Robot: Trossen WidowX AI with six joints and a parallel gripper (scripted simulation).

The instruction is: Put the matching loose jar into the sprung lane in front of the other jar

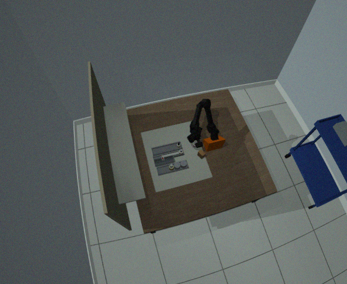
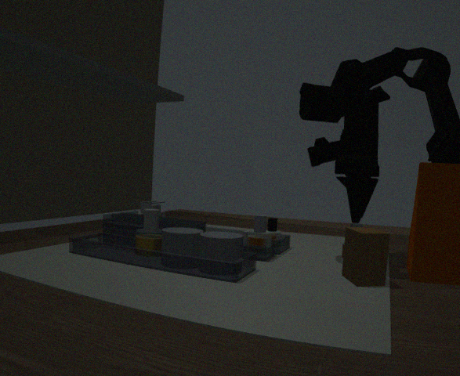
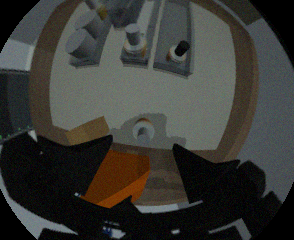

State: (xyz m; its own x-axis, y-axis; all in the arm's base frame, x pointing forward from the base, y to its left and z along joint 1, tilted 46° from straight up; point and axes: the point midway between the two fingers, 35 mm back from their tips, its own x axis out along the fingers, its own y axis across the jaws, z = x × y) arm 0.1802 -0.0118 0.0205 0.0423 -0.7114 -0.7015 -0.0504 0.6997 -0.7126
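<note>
Now: the tan box 3 cm behind my gripper tip, 12 cm to the left of it and 4 cm below it. The rest, counted from my gripper tip: grey lane rack (30 cm ahead, 8 cm to the left, 5 cm below); pusher plate (26 cm ahead, 8 cm to the left, 2 cm below); shelf (66 cm ahead, 7 cm to the left, 30 cm above).
</note>
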